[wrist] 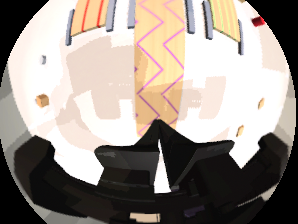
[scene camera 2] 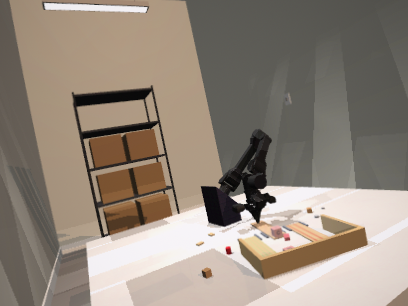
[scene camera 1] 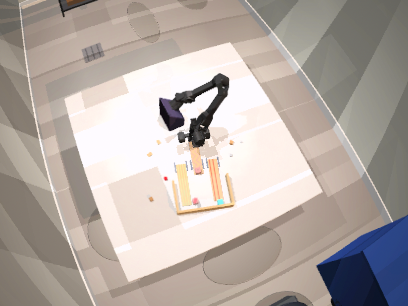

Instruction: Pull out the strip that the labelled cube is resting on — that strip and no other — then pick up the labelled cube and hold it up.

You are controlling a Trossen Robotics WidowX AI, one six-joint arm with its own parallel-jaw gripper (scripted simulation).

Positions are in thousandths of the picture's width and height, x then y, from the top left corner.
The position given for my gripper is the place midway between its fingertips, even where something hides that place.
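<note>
There is my gripper (scene camera 2: 634, 730), and I find the same gripper (wrist: 529, 547) from the wrist as well.
</note>
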